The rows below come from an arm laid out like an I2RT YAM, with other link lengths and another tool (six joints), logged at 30 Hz.
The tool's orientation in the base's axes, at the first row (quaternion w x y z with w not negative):
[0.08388, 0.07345, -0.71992, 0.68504]
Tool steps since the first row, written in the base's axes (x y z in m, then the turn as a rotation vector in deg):
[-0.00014, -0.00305, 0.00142, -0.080, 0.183, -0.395]
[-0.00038, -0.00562, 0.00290, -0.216, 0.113, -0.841]
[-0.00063, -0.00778, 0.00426, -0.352, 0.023, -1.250]
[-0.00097, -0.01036, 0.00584, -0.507, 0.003, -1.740]
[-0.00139, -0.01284, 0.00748, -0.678, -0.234, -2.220]
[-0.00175, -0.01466, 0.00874, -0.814, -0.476, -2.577]
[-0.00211, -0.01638, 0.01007, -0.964, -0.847, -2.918]
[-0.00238, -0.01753, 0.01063, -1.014, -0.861, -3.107]
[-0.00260, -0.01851, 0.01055, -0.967, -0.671, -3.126]
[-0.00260, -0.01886, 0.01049, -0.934, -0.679, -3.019]
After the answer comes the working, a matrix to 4 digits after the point.
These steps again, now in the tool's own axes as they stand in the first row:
[0.00042, -0.00151, 0.00298, -0.008, 0.412, -0.162]
[0.00096, -0.00303, 0.00548, 0.025, 0.873, -0.069]
[0.00149, -0.00440, 0.00758, 0.067, 1.296, 0.043]
[0.00214, -0.00600, 0.01009, 0.109, 1.807, 0.090]
[0.00289, -0.00763, 0.01250, 0.167, 2.300, 0.352]
[0.00351, -0.00887, 0.01426, 0.219, 2.666, 0.614]
[0.00414, -0.01017, 0.01592, 0.286, 3.012, 1.004]
[0.00451, -0.01072, 0.01705, 0.293, 3.206, 1.027]
[0.00470, -0.01064, 0.01804, 0.245, 3.224, 0.838]
[0.00469, -0.01060, 0.01839, 0.236, 3.112, 0.840]

The tool's axes in the first row as the columns of a matrix, in the base's axes (rounded; the answer above uses it unrounded):
[-0.9751, -0.2207, -0.0201]
[0.0092, 0.0506, -0.9987]
[0.2214, -0.9740, -0.0474]

